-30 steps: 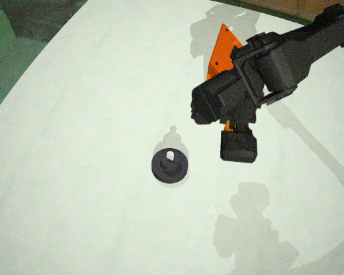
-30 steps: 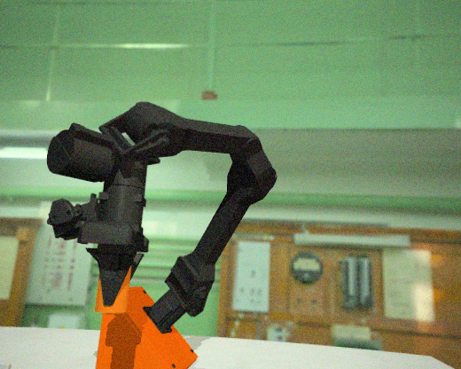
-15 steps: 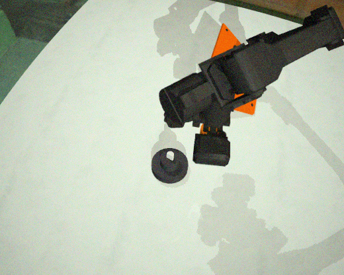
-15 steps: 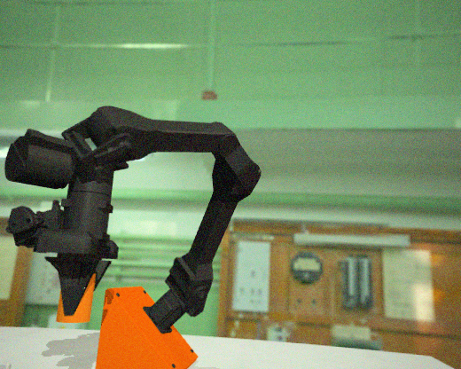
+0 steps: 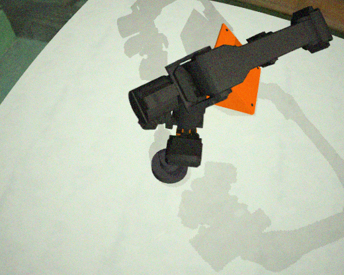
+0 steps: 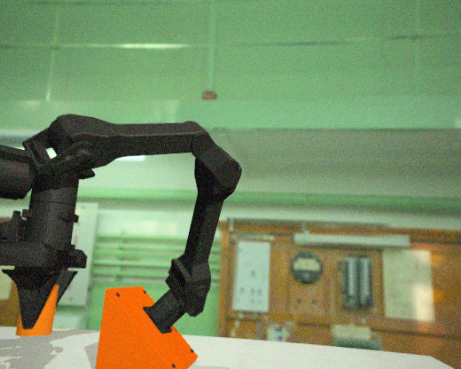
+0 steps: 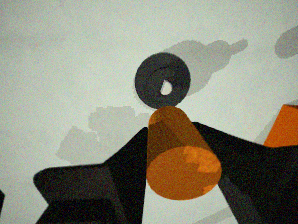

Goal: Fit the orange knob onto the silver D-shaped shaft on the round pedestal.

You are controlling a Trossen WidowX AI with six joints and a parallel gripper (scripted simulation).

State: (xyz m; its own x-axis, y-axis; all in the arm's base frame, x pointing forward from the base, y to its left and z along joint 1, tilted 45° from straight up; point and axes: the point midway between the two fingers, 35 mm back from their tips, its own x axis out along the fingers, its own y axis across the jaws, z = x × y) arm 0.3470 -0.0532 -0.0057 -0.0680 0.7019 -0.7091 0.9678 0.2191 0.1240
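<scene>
The round pedestal lies 30 mm to the right of my gripper tip and 70 mm below it. Round my gripper tip: orange knob 30 mm above.
</scene>
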